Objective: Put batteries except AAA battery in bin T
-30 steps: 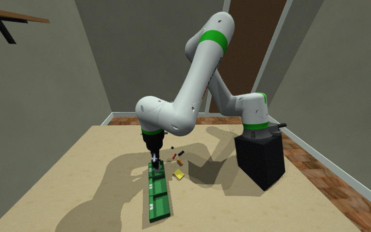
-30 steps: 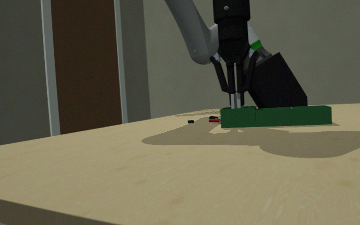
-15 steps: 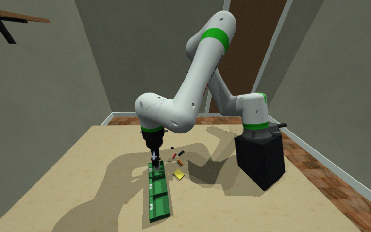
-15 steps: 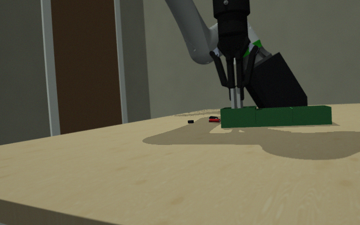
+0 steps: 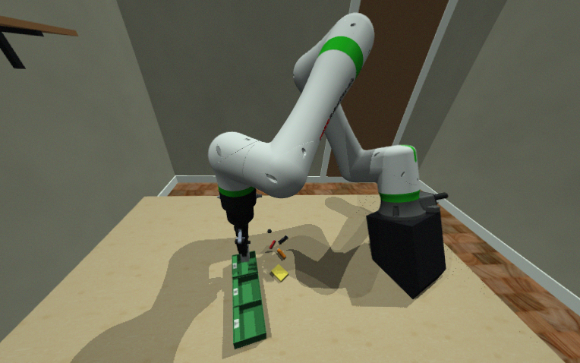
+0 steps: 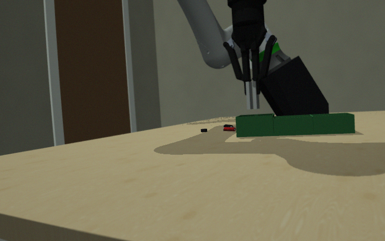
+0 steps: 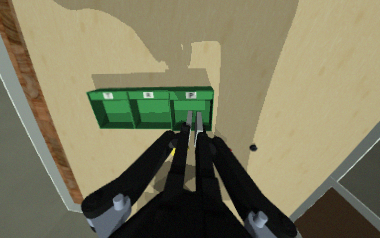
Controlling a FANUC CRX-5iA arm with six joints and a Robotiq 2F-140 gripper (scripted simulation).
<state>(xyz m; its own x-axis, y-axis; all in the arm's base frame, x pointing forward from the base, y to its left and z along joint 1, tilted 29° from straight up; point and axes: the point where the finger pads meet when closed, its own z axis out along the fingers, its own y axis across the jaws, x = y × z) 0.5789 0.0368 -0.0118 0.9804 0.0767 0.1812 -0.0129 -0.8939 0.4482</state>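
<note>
Right now my hand is 9 cm to the right of the green three-compartment bin row, 7 cm above it and 1 cm past it. Round my hand: flat yellow block 12 cm behind, 9 cm below, 3 cm to the left; red battery 10 cm to the right, 10 cm behind, 9 cm below; orange battery 13 cm behind, 9 cm below, 5 cm to the right.
</note>
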